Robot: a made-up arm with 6 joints. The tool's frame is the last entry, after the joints. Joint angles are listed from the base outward. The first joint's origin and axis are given. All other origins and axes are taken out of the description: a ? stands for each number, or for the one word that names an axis. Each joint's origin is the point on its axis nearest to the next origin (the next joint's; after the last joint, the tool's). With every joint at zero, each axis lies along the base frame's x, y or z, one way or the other. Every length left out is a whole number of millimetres.
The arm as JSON. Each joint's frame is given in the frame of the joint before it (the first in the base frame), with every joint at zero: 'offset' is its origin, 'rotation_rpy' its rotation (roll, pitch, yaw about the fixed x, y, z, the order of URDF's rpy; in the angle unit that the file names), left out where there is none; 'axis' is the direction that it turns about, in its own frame. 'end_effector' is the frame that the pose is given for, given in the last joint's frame.
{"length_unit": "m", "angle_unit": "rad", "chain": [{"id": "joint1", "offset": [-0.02, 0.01, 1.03], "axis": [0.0, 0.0, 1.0]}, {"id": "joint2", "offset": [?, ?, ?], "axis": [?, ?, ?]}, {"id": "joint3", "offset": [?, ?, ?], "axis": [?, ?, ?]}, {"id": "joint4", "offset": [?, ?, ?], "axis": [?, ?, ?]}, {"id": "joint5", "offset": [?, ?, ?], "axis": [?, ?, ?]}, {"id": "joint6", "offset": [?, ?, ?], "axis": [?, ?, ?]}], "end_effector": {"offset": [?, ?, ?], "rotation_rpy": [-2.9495, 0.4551, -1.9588]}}
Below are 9 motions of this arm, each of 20 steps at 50 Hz.
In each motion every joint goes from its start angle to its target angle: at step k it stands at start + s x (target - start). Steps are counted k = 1, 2, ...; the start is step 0. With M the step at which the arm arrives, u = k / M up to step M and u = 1 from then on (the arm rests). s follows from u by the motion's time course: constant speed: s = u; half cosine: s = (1 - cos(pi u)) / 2; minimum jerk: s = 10 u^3 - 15 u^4 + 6 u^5.
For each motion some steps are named. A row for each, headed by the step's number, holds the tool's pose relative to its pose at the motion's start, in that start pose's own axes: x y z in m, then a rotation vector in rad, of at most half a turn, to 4 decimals.
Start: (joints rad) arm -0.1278 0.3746 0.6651 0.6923 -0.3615 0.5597
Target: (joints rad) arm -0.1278 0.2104 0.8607 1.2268 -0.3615 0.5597
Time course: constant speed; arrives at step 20
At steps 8, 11, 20:
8: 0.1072 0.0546 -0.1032 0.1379 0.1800 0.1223
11: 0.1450 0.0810 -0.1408 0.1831 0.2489 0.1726
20: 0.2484 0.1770 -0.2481 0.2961 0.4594 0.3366

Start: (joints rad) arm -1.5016 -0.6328 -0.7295 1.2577 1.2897 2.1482
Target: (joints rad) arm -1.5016 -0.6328 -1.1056 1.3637 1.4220 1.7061
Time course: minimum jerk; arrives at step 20
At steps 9, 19, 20:
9: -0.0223 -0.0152 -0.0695 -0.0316 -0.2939 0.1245
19: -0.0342 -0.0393 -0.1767 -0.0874 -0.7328 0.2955
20: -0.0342 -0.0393 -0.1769 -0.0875 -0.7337 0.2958

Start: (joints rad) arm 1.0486 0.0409 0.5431 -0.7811 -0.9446 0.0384
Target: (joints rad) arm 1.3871 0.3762 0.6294 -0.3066 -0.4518 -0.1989
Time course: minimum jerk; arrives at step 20
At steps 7, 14, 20:
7: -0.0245 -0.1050 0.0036 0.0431 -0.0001 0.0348
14: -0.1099 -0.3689 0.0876 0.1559 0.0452 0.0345
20: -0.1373 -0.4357 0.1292 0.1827 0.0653 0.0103

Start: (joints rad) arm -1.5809 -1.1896 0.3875 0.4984 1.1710 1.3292
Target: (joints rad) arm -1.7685 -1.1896 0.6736 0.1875 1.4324 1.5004
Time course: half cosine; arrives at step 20
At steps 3, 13, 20:
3: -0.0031 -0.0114 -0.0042 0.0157 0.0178 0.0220
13: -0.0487 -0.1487 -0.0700 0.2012 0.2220 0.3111
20: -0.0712 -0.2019 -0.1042 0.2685 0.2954 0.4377

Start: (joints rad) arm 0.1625 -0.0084 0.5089 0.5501 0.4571 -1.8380
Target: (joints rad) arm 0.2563 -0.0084 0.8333 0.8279 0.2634 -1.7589
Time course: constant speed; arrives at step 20
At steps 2, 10, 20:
2: -0.0159 0.0025 0.0077 0.0030 0.0287 -0.0205
10: -0.0774 0.0199 0.0364 0.0293 0.1372 -0.1086
20: -0.1479 0.0574 0.0667 0.0940 0.2548 -0.2288

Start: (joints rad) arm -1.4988 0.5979 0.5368 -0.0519 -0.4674 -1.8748
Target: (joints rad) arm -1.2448 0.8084 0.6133 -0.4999 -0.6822 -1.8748
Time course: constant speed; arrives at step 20
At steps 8, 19, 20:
8: 0.0669 -0.1414 0.0958 -0.0414 -0.0072 0.2434
19: 0.2065 -0.3205 0.2230 -0.0703 -0.0025 0.5838
20: 0.2217 -0.3357 0.2339 -0.0714 -0.0014 0.6148

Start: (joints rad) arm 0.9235 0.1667 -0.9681 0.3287 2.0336 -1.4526
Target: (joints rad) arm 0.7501 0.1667 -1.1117 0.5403 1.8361 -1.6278
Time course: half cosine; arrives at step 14
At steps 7, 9, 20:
7: -0.0117 0.0367 -0.0212 0.0132 -0.0345 0.1993
9: -0.0164 0.0531 -0.0288 0.0241 -0.0547 0.2848
20: -0.0222 0.0749 -0.0370 0.0426 -0.0856 0.3950

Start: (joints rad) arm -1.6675 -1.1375 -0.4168 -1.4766 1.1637 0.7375
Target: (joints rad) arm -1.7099 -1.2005 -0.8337 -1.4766 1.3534 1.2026
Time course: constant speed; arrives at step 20
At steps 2, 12, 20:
2: 0.0227 -0.0015 -0.0061 0.0415 0.0714 -0.0106
12: 0.1358 -0.0093 -0.0463 0.2432 0.4340 -0.0618
20: 0.2243 -0.0149 -0.0901 0.3978 0.7299 -0.0998

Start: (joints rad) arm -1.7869 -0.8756 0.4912 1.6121 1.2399 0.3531
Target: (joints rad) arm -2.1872 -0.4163 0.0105 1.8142 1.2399 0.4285
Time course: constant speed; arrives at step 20
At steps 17, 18, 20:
17: -0.6663 0.1069 0.3422 -0.3468 -0.6846 -0.4579
18: -0.7021 0.1276 0.3486 -0.3698 -0.7251 -0.4794
20: -0.7708 0.1726 0.3565 -0.4167 -0.8063 -0.5197

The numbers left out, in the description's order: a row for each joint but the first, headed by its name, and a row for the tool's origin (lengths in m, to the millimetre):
joint2: xyz -0.01 -0.06 0.0, axis 0.0 1.0 0.0
joint3: xyz 0.0 0.0 1.12, axis 0.0 -1.0 0.0
joint4: xyz 0.41 0.0 0.0, axis -1.0 0.0 0.0
joint5: xyz 0.0 -0.2 0.01, axis 0.0 -1.0 0.0
joint6: xyz 0.0 0.0 -0.03, axis -1.0 0.0 0.0
tool: xyz 0.0 0.01 -0.01

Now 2 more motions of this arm.
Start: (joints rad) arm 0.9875 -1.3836 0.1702 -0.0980 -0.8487 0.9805
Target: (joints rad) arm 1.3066 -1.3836 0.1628 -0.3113 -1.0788 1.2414
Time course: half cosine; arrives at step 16
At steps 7, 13, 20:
7: 0.0878 -0.0282 0.1082 -0.0039 -0.0962 -0.1701
13: 0.1756 -0.0715 0.2558 0.0373 -0.2188 -0.3977
20: 0.1874 -0.0794 0.2807 0.0492 -0.2389 -0.4354

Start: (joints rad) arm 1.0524 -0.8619 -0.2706 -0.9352 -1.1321 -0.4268
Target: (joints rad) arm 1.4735 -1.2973 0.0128 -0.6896 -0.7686 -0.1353
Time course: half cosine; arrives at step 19
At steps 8, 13, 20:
8: 0.1160 0.1046 -0.0320 0.1441 0.2060 -0.3603
13: 0.2705 0.1941 -0.1111 0.2925 0.3237 -0.7731
20: 0.3711 0.2286 -0.1780 0.3796 0.3370 -1.0151

